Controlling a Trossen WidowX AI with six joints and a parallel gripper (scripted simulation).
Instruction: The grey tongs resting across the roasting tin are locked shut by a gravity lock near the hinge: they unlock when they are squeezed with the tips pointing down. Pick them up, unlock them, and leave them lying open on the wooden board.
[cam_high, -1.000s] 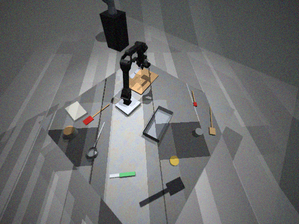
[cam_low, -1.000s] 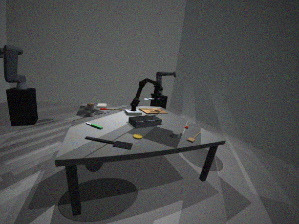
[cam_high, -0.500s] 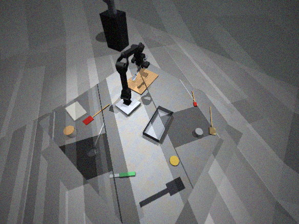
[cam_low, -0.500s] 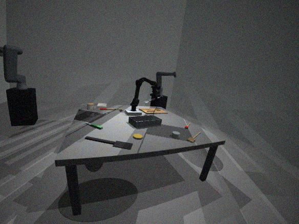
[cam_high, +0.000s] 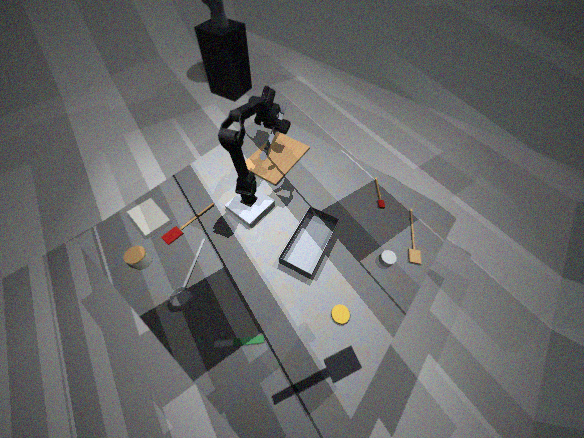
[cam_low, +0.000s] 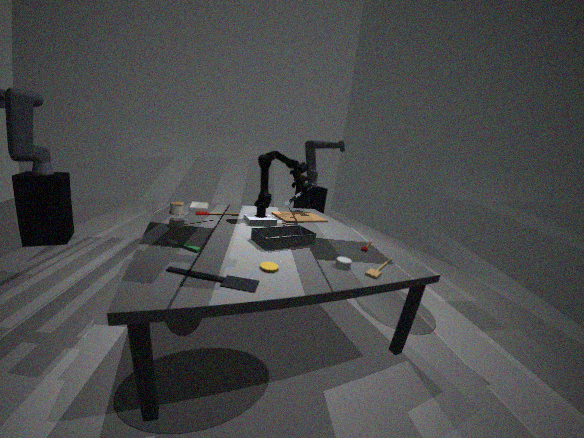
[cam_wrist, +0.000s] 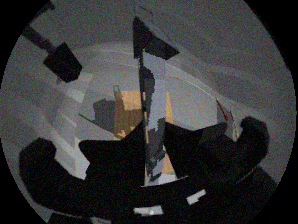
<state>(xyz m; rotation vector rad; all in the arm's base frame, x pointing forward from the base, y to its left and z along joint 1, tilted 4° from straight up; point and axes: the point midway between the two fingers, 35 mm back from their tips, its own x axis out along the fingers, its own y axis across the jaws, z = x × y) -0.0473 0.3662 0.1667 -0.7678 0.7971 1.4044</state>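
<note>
My gripper tip is now 170 mm above the wooden board and 20 mm to the left of it. Also, from my gripper tip: white block (690 mm to the right, 300 mm behind, 160 mm below); then roasting tin (430 mm to the right, 420 mm ahead, 140 mm below); then cork-lidded jar (870 mm to the right, 170 mm behind, 140 mm below).
</note>
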